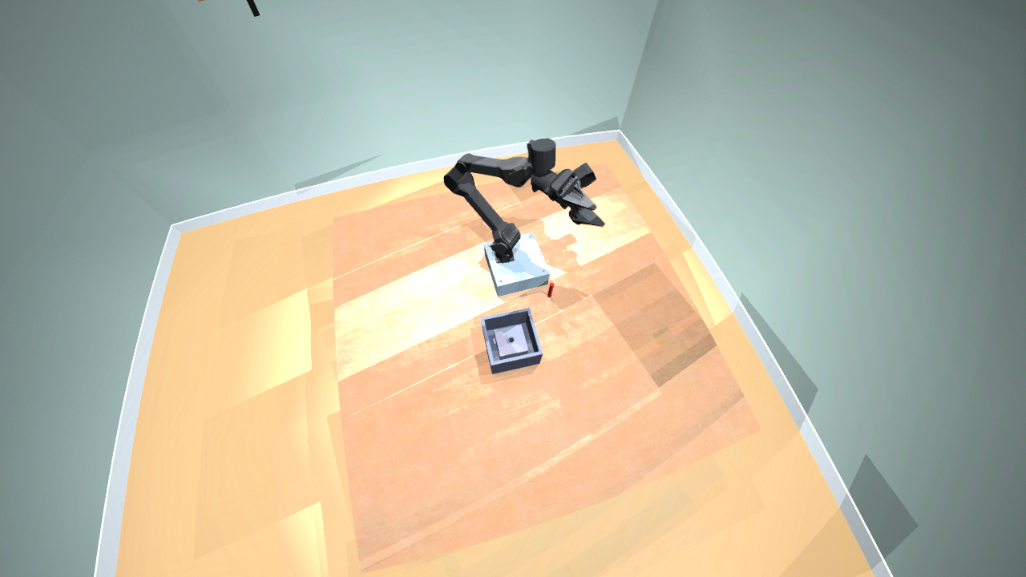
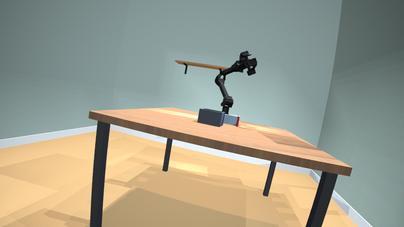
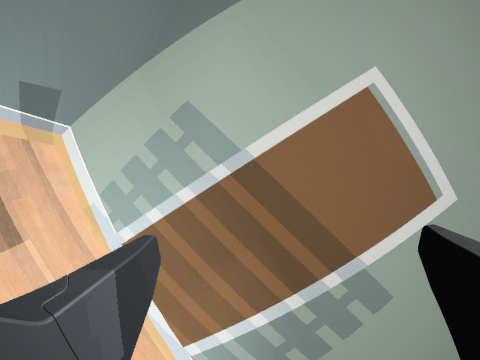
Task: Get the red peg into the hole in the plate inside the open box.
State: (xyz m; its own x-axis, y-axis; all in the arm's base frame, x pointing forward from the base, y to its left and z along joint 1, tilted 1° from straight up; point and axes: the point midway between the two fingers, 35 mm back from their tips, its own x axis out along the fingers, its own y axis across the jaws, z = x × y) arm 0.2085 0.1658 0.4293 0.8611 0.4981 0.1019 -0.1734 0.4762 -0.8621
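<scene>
Now: the red peg 470 mm below my gripper tip, 80 mm behind it and 40 mm to the right of it. Round my gripper tip: plate (460 mm below, 210 mm to the right, 80 mm ahead); then grey box (480 mm below, 210 mm to the right, 80 mm ahead).
</scene>
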